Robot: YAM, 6 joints.
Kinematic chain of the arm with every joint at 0, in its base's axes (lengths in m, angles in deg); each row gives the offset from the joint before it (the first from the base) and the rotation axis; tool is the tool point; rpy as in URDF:
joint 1: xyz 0 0 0.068 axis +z
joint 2: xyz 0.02 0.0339 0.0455 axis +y
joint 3: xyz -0.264 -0.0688 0 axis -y
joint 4: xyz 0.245 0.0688 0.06 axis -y
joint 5: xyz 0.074 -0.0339 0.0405 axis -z
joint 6: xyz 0.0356 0 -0.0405 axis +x
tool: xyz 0 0 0 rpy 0 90 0
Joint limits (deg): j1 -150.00..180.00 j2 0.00..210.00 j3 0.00..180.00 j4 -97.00..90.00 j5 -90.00..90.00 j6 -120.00..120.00
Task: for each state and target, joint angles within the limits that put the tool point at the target. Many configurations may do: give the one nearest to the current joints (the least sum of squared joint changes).
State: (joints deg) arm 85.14 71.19 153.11 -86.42 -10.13 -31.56
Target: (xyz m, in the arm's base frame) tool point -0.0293 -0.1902 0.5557
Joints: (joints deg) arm 83.22 49.30 160.22 -92.40 -10.75 -31.56
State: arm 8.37 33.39 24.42 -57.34 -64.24 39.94
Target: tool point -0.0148 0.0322 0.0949
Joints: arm 40.18 36.81 0.00 -75.03 -73.59 39.94
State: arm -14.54 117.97 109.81 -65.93 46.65 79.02
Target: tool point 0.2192 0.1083 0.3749
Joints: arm 31.71 83.18 92.25 -86.34 40.44 79.02
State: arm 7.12 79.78 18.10 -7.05 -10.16 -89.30
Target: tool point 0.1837 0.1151 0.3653
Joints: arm 29.78 52.68 49.23 1.72 -14.11 -89.30
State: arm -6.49 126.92 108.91 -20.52 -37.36 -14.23
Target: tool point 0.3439 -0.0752 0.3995
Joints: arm -16.00 90.98 94.69 -35.64 -39.26 -14.23
